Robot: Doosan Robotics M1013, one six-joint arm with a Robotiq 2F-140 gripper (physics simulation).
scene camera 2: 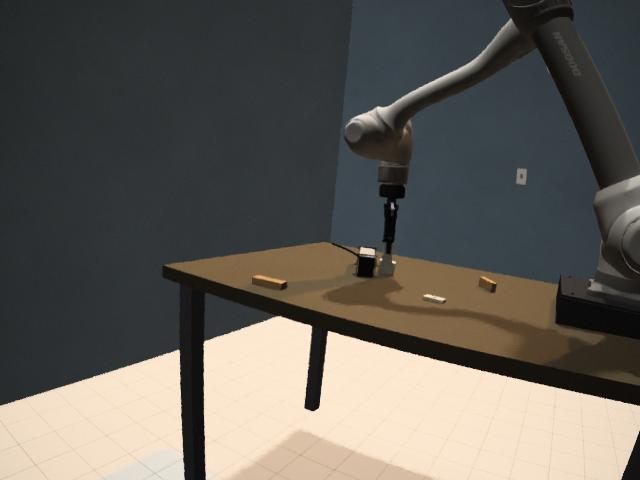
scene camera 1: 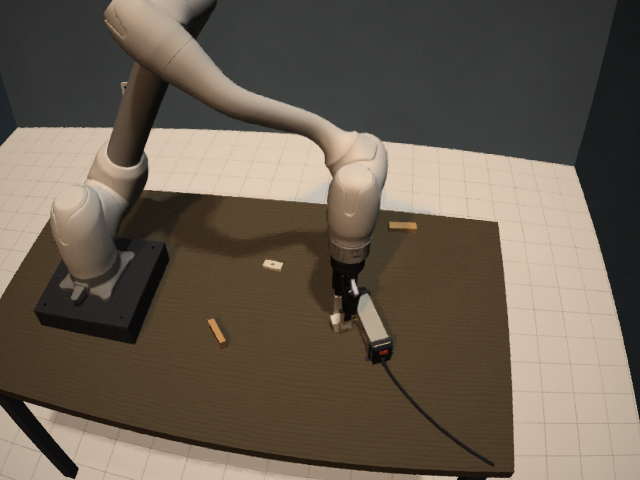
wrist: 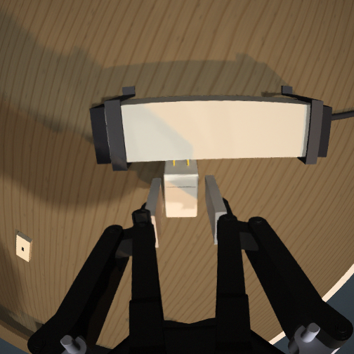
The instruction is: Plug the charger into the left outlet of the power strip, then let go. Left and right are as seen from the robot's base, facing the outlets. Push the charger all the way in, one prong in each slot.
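Frame: origin at the arm's base, x ahead, y left, z up, level; metres.
Seen in the pictures: gripper, fingertip midpoint: (scene camera 2: 386,263) (scene camera 1: 341,319); arm's base at its link origin: (scene camera 2: 620,296) (scene camera 1: 97,273).
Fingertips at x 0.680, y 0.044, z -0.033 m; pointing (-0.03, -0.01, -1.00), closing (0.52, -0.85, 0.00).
Note:
Pixels of each thing's top centre, then the offset from my fingertips to it. "pt": a spot on its surface instead.
- white charger at its top centre: (scene camera 1: 344,315) (scene camera 2: 384,259) dx +0.005, dy +0.005, dz +0.012 m
- power strip at its top centre: (scene camera 1: 370,316) (scene camera 2: 367,250) dx +0.068, dy +0.003, dz +0.028 m
- black cord at a spot on its surface: (scene camera 1: 423,412) pt dx +0.240, dy -0.211, dz -0.027 m
- small white plate at its top centre: (scene camera 2: 434,297) (scene camera 1: 272,264) dx -0.228, dy +0.165, dz -0.025 m
- orange block at its top centre: (scene camera 1: 216,330) (scene camera 2: 488,280) dx -0.294, dy -0.105, dz -0.007 m
The white charger (scene camera 1: 335,321) (scene camera 2: 392,267) (wrist: 181,197) lies on the table at the outlet side of the power strip (scene camera 1: 372,317) (scene camera 2: 366,263) (wrist: 215,131), in front of its left half. Two gold prongs point at the strip and partly show in the wrist view. Their tips and the outlet slots are hidden, so I cannot tell if the tips are in the slots. My gripper (scene camera 1: 342,319) (scene camera 2: 386,264) (wrist: 183,189) is open, lowered around the charger, one finger on each side. In the wrist view a gap shows between the charger and each finger.
A black cord (scene camera 1: 423,412) (wrist: 344,116) runs from the strip's right end. A small white plate (scene camera 1: 272,265) (scene camera 2: 434,298) (wrist: 23,246) lies nearer the base. One orange block (scene camera 1: 217,333) (scene camera 2: 487,283) lies near the base, another (scene camera 1: 402,226) (scene camera 2: 269,281) near the table's edge.

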